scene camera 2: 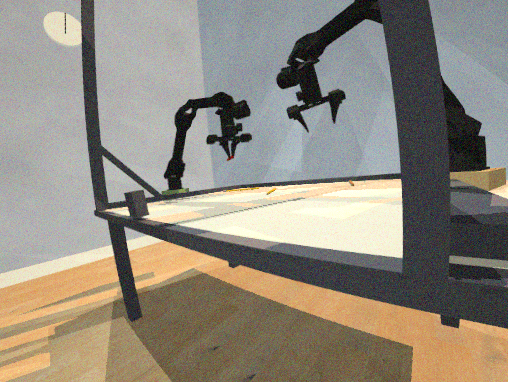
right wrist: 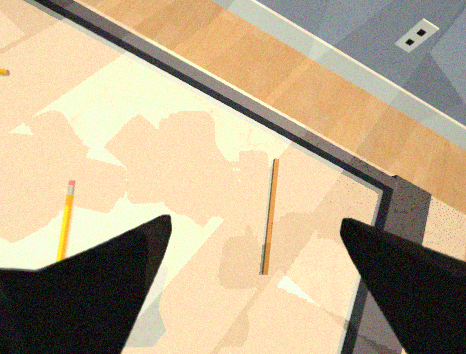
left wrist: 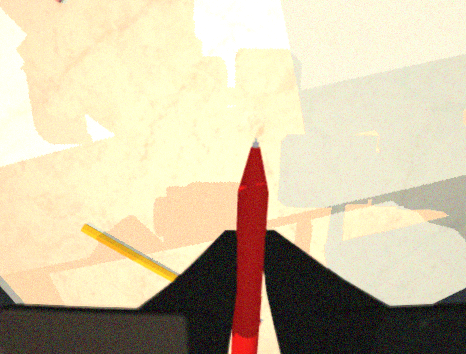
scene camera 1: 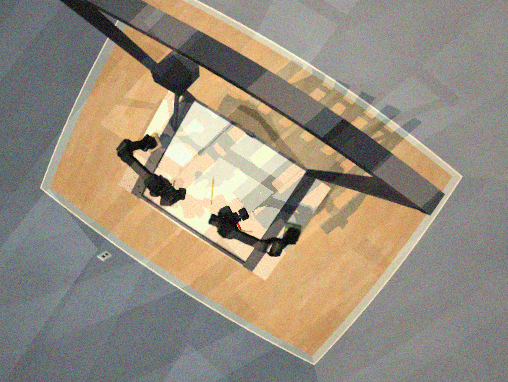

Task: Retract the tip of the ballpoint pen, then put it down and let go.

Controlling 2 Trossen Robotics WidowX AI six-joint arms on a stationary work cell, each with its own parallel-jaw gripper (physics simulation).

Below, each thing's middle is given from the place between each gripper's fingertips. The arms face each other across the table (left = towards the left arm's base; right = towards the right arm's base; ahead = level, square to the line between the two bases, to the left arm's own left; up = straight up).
The red ballpoint pen [left wrist: 253,195] is 390 mm to the left of my right hand, 80 mm behind it and 50 mm below it.
Right now my left hand is 3 cm to the right of the red ballpoint pen, 1 cm below it and 1 cm short of it.
